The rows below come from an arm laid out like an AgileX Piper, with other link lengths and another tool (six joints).
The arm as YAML. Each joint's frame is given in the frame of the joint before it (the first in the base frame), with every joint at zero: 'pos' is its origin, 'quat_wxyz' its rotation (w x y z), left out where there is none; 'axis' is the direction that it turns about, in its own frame. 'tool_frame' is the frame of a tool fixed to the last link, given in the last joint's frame.
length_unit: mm
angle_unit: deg
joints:
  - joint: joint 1
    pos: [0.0, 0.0, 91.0]
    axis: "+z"
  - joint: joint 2
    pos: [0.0, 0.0, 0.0]
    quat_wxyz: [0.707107, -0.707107, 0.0, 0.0]
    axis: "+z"
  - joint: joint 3
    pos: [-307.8, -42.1, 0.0]
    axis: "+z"
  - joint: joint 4
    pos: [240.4, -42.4, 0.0]
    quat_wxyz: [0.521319, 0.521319, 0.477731, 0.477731]
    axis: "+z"
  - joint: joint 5
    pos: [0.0, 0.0, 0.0]
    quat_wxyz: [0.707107, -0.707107, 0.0, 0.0]
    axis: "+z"
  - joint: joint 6
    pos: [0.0, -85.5, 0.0]
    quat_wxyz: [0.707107, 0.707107, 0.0, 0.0]
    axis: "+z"
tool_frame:
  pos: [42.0, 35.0, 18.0]
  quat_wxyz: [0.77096, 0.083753, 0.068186, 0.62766]
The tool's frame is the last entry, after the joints.
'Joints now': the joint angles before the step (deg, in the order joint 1, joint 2, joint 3, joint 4, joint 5, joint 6). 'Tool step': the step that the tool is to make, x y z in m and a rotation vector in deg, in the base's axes. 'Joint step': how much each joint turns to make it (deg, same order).
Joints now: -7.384, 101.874, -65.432, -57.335, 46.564, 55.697
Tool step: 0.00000, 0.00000, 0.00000, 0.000, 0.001, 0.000
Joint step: 0.000, 0.000, -0.001, 0.001, 0.001, -0.001
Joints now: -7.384, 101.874, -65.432, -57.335, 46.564, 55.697
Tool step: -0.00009, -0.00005, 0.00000, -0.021, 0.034, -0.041
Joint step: 0.000, 0.000, 0.001, 0.000, 0.057, 0.001
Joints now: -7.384, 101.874, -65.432, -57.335, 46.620, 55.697
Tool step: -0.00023, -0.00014, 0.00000, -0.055, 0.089, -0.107
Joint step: -0.001, 0.002, 0.000, -0.001, 0.148, 0.000
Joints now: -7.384, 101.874, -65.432, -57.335, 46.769, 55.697
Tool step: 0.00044, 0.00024, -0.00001, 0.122, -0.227, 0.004
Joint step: 0.000, 0.000, 0.001, 0.001, -0.182, 0.183
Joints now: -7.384, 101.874, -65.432, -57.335, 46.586, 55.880
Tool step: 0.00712, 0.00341, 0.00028, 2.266, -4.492, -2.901
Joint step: 0.001, 0.001, 0.000, 0.000, -1.405, 5.636
